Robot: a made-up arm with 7 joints. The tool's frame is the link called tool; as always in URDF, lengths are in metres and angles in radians. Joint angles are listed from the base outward. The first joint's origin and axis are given. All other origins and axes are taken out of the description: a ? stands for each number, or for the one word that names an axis. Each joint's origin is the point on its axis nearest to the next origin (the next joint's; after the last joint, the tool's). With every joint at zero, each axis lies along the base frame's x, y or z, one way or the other. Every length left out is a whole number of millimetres.
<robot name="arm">
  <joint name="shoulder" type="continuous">
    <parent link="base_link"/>
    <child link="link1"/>
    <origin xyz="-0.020 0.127 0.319" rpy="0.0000 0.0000 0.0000"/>
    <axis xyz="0 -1 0"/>
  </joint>
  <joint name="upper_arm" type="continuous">
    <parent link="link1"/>
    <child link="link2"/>
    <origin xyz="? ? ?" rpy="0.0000 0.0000 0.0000"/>
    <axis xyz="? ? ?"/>
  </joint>
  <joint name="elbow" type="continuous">
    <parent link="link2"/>
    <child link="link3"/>
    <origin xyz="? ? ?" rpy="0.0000 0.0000 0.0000"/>
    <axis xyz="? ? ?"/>
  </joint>
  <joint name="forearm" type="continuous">
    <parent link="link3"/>
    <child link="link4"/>
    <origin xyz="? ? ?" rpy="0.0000 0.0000 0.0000"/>
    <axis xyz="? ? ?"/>
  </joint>
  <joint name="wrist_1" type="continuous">
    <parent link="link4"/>
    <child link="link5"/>
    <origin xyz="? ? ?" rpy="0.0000 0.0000 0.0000"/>
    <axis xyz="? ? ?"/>
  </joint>
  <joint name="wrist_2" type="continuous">
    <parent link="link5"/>
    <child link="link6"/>
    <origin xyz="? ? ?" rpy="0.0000 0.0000 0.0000"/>
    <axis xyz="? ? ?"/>
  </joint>
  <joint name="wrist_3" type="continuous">
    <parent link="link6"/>
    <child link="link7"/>
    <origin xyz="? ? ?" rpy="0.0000 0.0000 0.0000"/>
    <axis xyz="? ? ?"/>
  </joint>
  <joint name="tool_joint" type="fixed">
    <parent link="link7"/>
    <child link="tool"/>
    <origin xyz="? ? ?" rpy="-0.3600 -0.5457 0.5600"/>
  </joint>
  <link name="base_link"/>
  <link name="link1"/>
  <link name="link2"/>
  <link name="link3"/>
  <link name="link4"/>
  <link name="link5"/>
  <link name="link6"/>
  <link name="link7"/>
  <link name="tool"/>
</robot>
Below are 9 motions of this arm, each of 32 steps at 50 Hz.
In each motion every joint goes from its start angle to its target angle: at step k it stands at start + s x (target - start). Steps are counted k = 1, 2, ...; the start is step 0. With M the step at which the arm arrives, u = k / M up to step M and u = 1 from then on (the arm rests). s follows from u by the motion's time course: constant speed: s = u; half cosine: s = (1 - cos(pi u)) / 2; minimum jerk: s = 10 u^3 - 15 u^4 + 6 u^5.
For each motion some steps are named. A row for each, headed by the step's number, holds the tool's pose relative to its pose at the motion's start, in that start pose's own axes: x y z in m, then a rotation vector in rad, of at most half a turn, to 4 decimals.
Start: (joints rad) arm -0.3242 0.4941 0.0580 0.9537 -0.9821 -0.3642 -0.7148
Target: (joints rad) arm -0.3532 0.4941 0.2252 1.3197 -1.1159 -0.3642 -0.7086
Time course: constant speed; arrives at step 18
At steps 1, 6, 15, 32:
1: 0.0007 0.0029 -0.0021 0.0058 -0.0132 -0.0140
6: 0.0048 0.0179 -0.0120 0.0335 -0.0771 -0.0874
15: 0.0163 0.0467 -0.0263 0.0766 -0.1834 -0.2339
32: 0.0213 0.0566 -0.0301 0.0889 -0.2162 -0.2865

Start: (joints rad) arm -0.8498 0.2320 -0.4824 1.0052 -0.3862 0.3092 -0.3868
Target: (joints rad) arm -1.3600 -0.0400 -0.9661 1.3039 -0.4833 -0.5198 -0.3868
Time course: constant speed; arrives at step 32
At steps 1, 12, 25, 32:
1: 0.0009 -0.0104 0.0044 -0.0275 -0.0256 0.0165
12: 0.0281 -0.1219 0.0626 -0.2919 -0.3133 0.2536
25: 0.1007 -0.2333 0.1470 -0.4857 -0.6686 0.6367
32: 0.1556 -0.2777 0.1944 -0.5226 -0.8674 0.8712

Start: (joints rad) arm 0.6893 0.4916 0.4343 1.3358 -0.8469 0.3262 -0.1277
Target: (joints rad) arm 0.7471 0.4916 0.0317 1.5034 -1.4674 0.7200 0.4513
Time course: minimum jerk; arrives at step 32
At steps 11, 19, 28, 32:
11: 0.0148 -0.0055 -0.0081 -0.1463 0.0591 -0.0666
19: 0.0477 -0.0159 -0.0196 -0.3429 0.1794 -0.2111
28: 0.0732 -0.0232 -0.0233 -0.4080 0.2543 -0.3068
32: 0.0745 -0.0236 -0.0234 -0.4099 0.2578 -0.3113

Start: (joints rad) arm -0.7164 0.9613 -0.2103 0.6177 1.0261 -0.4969 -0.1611
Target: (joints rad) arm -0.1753 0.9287 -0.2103 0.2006 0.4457 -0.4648 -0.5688
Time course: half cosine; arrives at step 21
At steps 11, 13, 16, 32:
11: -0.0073 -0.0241 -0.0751 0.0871 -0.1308 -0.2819
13: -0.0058 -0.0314 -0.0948 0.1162 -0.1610 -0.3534
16: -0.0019 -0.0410 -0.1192 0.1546 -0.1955 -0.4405
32: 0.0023 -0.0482 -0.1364 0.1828 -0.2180 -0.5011

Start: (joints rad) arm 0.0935 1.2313 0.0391 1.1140 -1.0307 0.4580 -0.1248
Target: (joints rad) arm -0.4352 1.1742 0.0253 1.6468 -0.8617 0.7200 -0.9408
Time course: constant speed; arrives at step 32
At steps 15, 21, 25, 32:
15: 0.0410 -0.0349 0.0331 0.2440 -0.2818 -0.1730
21: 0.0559 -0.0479 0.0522 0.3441 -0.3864 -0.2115
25: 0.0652 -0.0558 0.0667 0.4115 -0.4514 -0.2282
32: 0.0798 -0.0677 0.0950 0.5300 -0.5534 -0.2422

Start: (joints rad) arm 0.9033 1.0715 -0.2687 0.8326 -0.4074 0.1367 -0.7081
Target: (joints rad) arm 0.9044 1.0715 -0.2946 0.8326 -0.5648 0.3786 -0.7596
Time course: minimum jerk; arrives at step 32
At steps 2, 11, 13, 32:
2: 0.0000 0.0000 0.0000 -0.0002 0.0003 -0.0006
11: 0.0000 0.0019 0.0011 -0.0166 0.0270 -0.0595
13: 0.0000 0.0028 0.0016 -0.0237 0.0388 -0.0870
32: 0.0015 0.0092 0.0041 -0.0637 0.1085 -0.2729

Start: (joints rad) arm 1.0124 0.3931 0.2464 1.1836 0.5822 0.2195 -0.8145
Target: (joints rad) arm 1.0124 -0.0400 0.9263 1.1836 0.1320 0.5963 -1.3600
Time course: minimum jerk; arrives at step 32
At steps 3, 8, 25, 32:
3: -0.0003 -0.0001 0.0007 0.0062 -0.0002 -0.0037
8: -0.0036 -0.0012 0.0099 0.0903 -0.0001 -0.0552
25: -0.0191 0.0040 0.1218 0.7690 0.1774 -0.6600
32: -0.0189 0.0046 0.1348 0.8190 0.2086 -0.7289

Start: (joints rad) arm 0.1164 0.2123 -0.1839 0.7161 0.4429 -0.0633 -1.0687
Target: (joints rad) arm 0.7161 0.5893 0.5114 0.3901 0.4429 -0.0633 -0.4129
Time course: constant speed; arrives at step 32
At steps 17, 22, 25, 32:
17: 0.0760 -0.0265 -0.2120 0.1984 -0.1272 0.3059
22: 0.1104 -0.0261 -0.2650 0.2522 -0.1672 0.4265
25: 0.1329 -0.0240 -0.2944 0.2822 -0.1929 0.5052
32: 0.1894 -0.0138 -0.3554 0.3436 -0.2602 0.7061

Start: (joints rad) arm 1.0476 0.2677 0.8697 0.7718 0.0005 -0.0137 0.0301
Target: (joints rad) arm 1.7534 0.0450 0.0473 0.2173 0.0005 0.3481 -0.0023
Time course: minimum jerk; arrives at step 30
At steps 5, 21, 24, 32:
5: -0.0069 -0.0142 -0.0022 -0.0121 0.0307 0.0203
21: -0.0380 -0.3199 -0.0366 -0.4701 0.5944 0.1111
24: -0.0276 -0.3523 -0.0408 -0.5379 0.6375 0.0671
32: -0.0208 -0.3691 -0.0433 -0.5737 0.6569 0.0376

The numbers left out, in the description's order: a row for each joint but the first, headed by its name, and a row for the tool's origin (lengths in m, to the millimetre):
upper_arm: xyz 0.023 0.000 -0.022, axis 1 0 0
elbow: xyz 0.000 0.007 -0.398, axis 0 0 1
forearm: xyz 0.015 -0.039 0.000, axis 0 -1 0
wrist_1: xyz -0.004 0.000 -0.137, axis 0 0 1
wrist_2: xyz -0.018 0.005 0.000, axis 0 1 0
wrist_3: xyz -0.019 0.000 -0.029, axis -1 0 0
tool: xyz 0.000 0.001 -0.018

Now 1 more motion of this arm.
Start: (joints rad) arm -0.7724 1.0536 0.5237 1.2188 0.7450 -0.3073 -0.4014
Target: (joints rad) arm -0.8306 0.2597 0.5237 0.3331 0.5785 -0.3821 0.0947
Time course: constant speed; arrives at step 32
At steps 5, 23, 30, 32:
5: -0.0046 0.0088 0.0761 0.0906 0.1513 -0.0404
23: 0.0557 -0.0480 0.3584 0.4152 0.7795 -0.0540
30: 0.1114 -0.1072 0.4505 0.5482 1.0427 0.0029
32: 0.1302 -0.1273 0.4732 0.5876 1.1183 0.0259

